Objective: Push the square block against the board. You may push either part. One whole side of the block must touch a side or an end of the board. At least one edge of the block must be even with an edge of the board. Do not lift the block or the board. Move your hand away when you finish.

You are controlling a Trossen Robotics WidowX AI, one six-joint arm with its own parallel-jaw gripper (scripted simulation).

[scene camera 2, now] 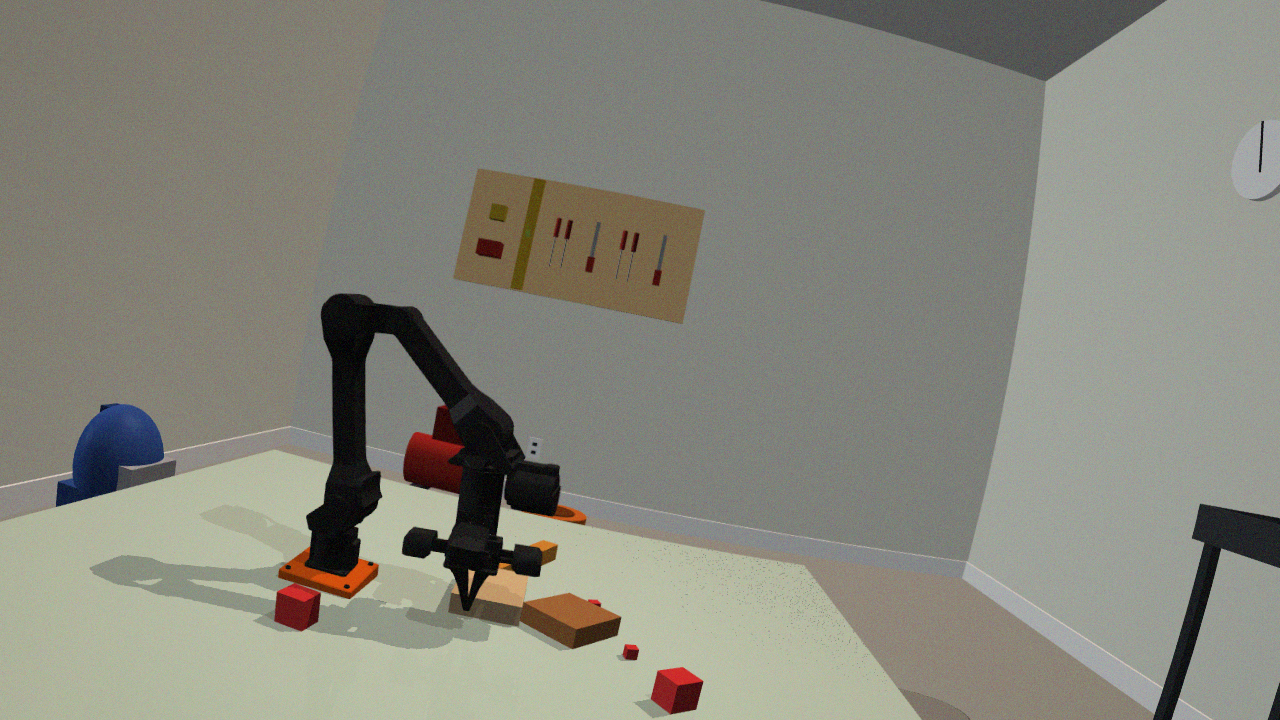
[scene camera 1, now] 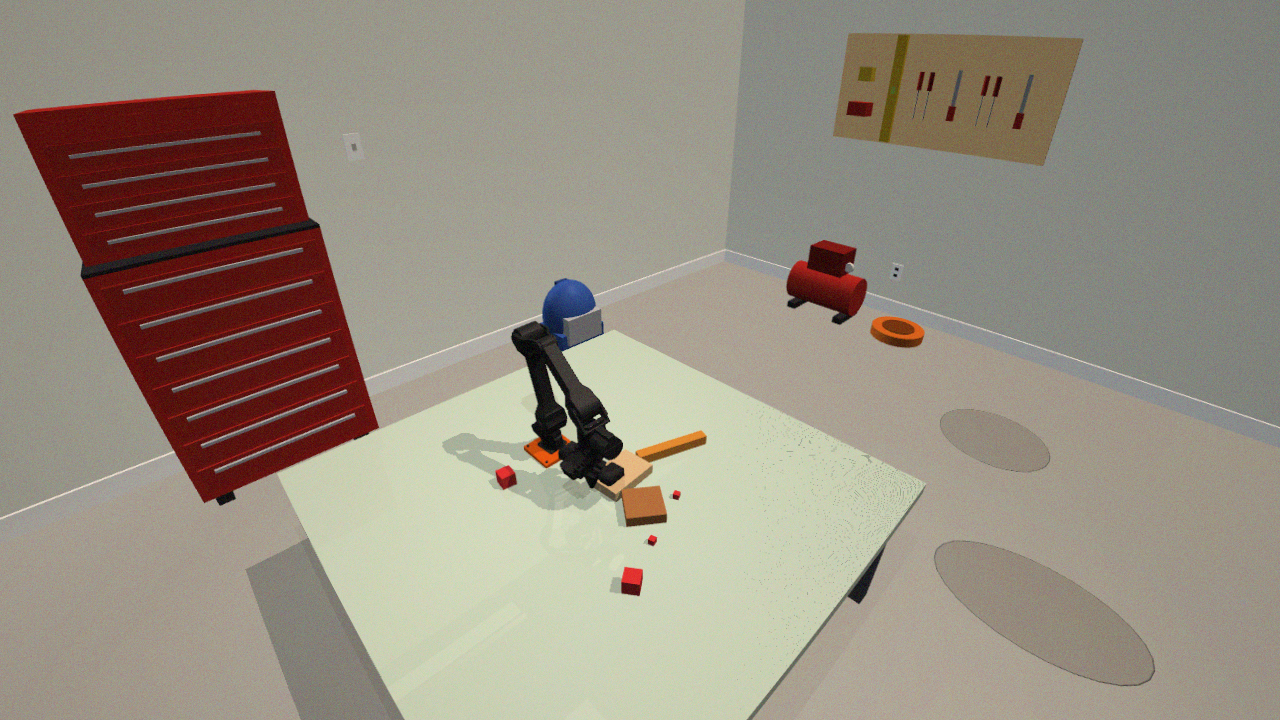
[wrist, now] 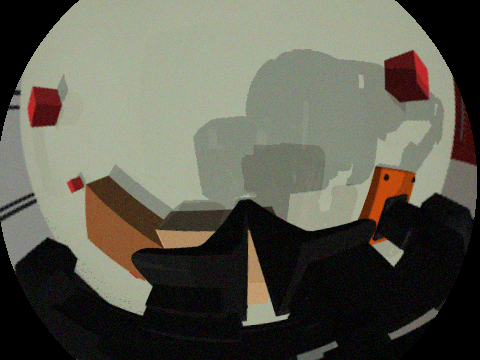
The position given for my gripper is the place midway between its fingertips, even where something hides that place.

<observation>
In view: my gripper (scene camera 2: 466,610), a tan block (scene camera 2: 500,598), a brown square block (scene camera 2: 574,622) and an orange board (scene camera 1: 650,454).
The tan block is seen too in scene camera 1 (scene camera 1: 636,469) and in the wrist view (wrist: 180,229). The brown square block also shows in scene camera 1 (scene camera 1: 644,505) and in the wrist view (wrist: 118,224). My gripper is seen too in scene camera 1 (scene camera 1: 592,487) and in the wrist view (wrist: 245,204). The wrist view misses the orange board, which is hidden by my gripper.
</observation>
